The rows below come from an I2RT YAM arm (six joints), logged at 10 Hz.
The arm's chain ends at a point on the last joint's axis. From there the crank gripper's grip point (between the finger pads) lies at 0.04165 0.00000 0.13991 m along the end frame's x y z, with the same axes.
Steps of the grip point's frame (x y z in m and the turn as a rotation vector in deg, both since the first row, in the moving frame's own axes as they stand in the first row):
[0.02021, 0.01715, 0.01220, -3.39, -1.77, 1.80]
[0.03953, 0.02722, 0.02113, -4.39, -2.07, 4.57]
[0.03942, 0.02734, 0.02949, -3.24, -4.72, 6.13]
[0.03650, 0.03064, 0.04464, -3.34, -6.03, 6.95]
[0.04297, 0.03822, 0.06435, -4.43, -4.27, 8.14]
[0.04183, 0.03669, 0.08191, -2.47, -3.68, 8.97]
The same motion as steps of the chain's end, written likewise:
[0.02470, 0.00760, 0.01126, -3.39, -1.77, 1.80]
[0.04516, 0.01335, 0.02026, -4.39, -2.07, 4.57]
[0.05171, 0.01553, 0.02689, -3.24, -4.72, 6.13]
[0.05218, 0.01826, 0.04143, -3.34, -6.03, 6.95]
[0.05464, 0.02219, 0.06230, -4.43, -4.27, 8.14]
[0.05184, 0.02485, 0.07981, -2.47, -3.68, 8.97]

